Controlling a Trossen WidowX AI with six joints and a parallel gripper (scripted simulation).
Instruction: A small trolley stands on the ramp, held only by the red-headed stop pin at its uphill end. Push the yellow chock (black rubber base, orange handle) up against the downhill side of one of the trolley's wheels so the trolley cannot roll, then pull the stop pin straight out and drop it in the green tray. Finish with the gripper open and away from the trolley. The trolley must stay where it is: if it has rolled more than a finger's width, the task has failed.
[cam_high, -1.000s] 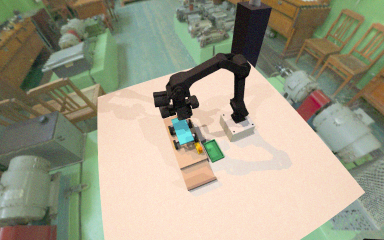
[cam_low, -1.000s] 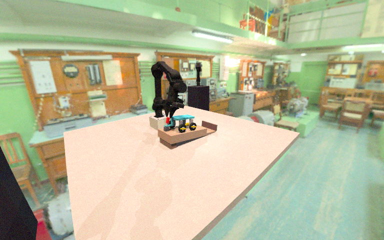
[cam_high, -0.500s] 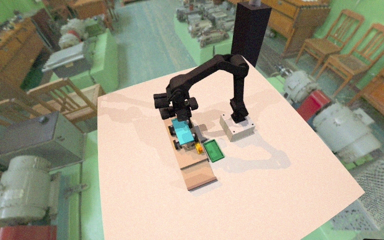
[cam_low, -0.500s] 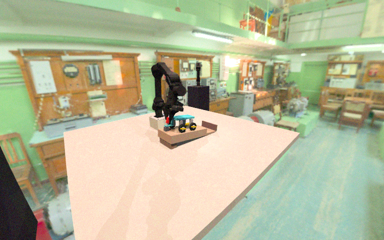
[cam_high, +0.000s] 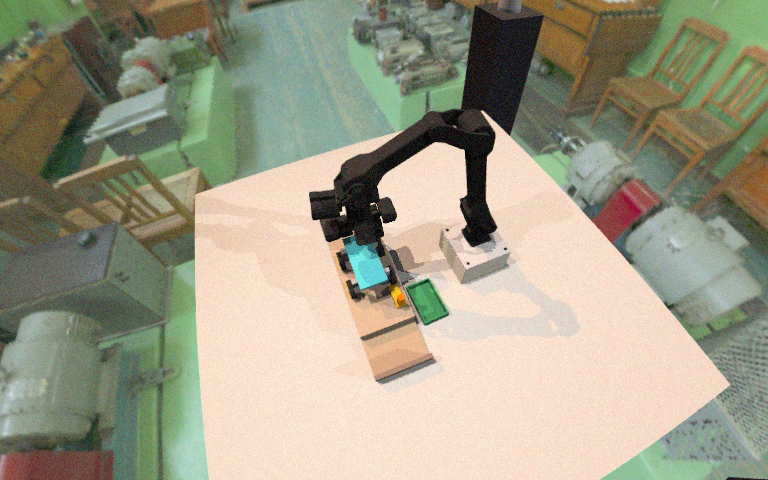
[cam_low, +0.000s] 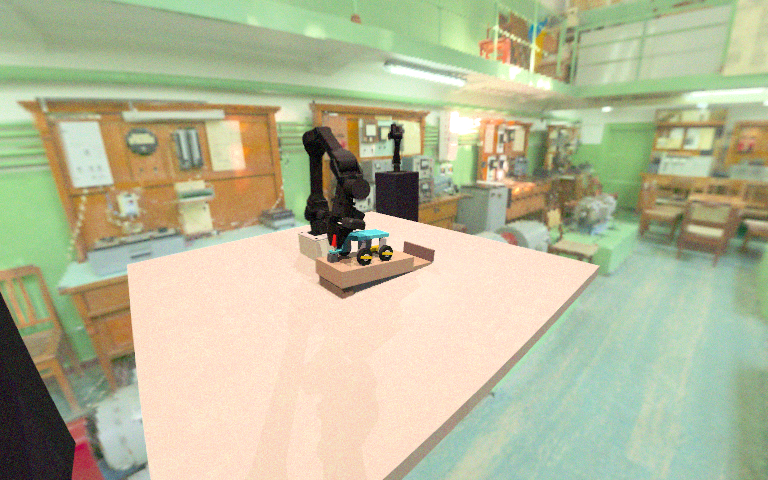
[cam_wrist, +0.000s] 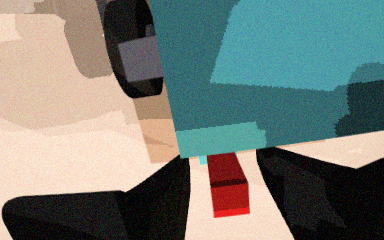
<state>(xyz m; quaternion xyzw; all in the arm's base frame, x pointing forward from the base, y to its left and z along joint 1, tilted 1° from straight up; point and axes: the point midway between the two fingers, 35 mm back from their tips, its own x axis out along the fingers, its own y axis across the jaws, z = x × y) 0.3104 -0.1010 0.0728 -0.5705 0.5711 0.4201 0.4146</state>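
Right now my gripper tip is right at the stop pin. The rest, counted from my gripper tip: trolley (2 cm ahead, 10 cm to the left, 2 cm below); then yellow chock (3 cm behind, 20 cm to the left, 5 cm below); then brown ramp (2 cm ahead, 11 cm to the left, 8 cm below).
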